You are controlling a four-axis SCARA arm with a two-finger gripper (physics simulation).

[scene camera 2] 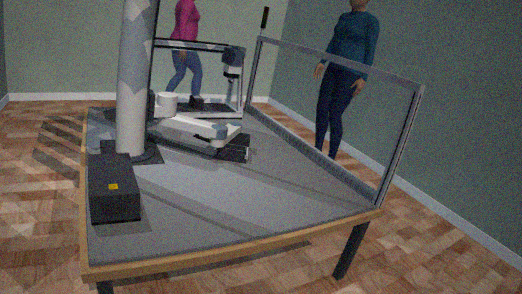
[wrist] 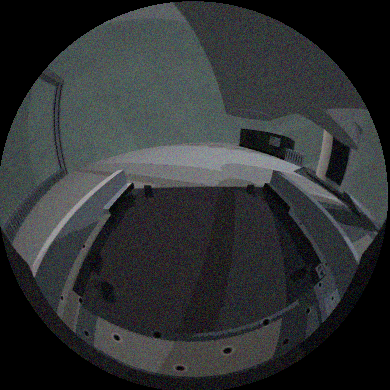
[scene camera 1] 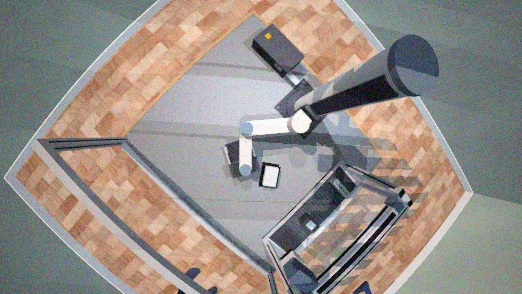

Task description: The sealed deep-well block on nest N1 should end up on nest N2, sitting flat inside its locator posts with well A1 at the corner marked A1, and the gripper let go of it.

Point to a dark controller box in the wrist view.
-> At 262,142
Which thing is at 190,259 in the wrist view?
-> A nest N2.
